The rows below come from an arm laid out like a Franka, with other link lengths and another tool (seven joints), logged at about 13 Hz.
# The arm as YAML. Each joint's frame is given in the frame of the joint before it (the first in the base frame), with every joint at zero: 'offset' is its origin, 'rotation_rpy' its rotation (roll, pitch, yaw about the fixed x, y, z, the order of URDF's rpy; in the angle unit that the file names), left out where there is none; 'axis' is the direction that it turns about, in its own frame. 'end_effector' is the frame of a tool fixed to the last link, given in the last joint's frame.
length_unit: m
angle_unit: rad
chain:
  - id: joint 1
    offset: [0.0, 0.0, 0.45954]
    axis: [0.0, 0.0, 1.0]
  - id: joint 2
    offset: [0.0, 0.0, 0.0]
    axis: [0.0, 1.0, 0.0]
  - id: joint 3
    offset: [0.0, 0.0, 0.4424]
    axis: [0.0, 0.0, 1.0]
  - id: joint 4
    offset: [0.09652, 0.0, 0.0]
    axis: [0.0, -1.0, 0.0]
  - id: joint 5
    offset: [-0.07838, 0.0, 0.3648]
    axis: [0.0, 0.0, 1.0]
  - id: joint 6
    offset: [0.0, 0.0, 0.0]
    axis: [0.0, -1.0, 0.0]
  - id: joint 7
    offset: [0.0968, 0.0, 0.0]
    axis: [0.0, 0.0, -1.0]
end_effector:
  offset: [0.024, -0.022, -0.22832]
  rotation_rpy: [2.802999, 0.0, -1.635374]
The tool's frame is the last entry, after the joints.
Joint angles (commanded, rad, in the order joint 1, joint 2, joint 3, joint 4, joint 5, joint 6, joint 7), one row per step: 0.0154, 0.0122, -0.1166, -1.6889, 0.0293, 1.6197, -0.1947; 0.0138, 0.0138, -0.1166, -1.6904, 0.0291, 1.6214, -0.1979; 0.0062, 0.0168, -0.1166, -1.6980, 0.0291, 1.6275, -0.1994; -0.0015, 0.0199, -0.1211, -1.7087, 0.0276, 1.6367, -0.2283; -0.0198, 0.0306, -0.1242, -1.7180, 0.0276, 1.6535, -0.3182; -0.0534, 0.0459, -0.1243, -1.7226, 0.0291, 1.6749, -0.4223; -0.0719, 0.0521, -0.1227, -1.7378, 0.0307, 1.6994, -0.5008; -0.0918, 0.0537, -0.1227, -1.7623, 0.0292, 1.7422, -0.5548; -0.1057, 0.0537, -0.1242, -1.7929, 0.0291, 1.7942, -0.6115; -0.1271, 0.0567, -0.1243, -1.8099, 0.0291, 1.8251, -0.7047; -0.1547, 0.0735, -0.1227, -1.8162, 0.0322, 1.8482, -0.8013; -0.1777, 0.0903, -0.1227, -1.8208, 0.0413, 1.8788, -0.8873; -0.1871, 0.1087, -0.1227, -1.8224, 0.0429, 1.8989, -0.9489; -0.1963, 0.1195, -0.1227, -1.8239, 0.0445, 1.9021, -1.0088; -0.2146, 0.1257, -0.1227, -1.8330, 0.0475, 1.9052, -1.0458
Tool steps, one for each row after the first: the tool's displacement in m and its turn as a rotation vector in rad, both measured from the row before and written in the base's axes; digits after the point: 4 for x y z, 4 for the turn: 0.0004, -0.0009, -0.0015, 0.0000, 0.0013, 0.0016; 0.0000, -0.0043, -0.0047, 0.0002, 0.0044, -0.0063; 0.0002, -0.0066, -0.0059, 0.0010, 0.0037, 0.0165; 0.0041, -0.0103, -0.0089, 0.0070, 0.0000, 0.0676; 0.0056, -0.0173, -0.0090, 0.0085, -0.0055, 0.0691; 0.0027, -0.0080, -0.0084, 0.0068, -0.0064, 0.0603; 0.0026, -0.0116, -0.0081, -0.0012, -0.0181, 0.0331; 0.0030, -0.0087, -0.0089, -0.0021, -0.0227, 0.0399; 0.0011, -0.0108, -0.0064, 0.0005, -0.0134, 0.0708; 0.0033, -0.0134, -0.0105, 0.0040, -0.0034, 0.0690; 0.0054, -0.0118, -0.0088, 0.0056, -0.0137, 0.0592; 0.0054, -0.0053, -0.0098, 0.0003, -0.0021, 0.0510; 0.0004, -0.0038, -0.0071, 0.0044, 0.0063, 0.0500; -0.0042, -0.0090, -0.0079, 0.0071, 0.0093, 0.0173
